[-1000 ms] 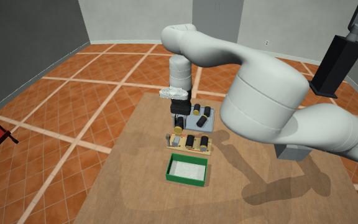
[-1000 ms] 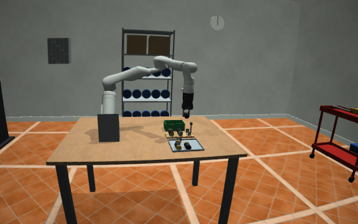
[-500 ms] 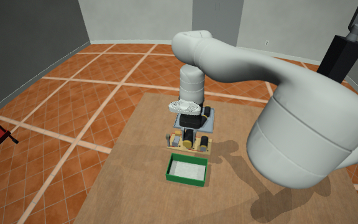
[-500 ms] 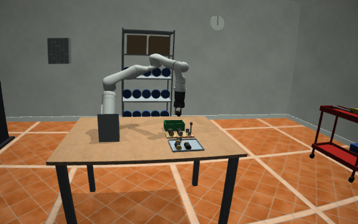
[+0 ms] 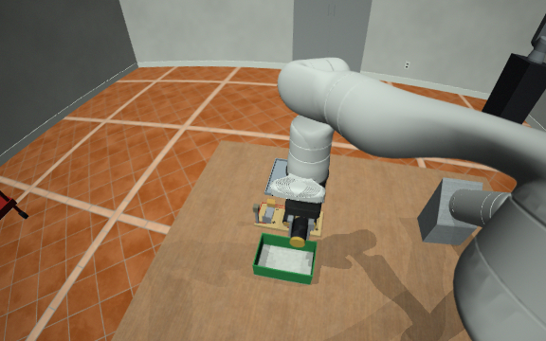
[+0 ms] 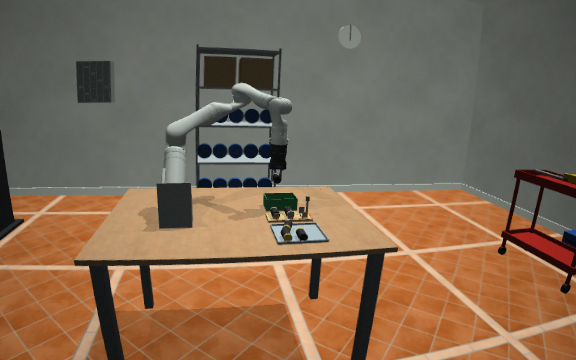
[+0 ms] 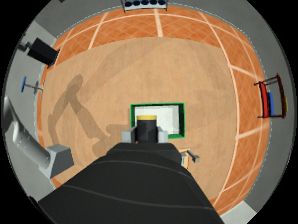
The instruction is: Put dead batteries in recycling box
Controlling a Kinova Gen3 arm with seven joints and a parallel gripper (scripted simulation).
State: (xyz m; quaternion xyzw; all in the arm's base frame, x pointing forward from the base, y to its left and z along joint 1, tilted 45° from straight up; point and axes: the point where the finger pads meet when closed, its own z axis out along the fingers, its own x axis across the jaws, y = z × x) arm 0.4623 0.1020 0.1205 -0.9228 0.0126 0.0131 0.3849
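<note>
Right now the green recycling box is 30 mm ahead of my hand, 10 mm to the left of it and 140 mm below it. From my hand the other things lie so: grey tray (40 mm ahead, 310 mm to the right, 150 mm below).
</note>
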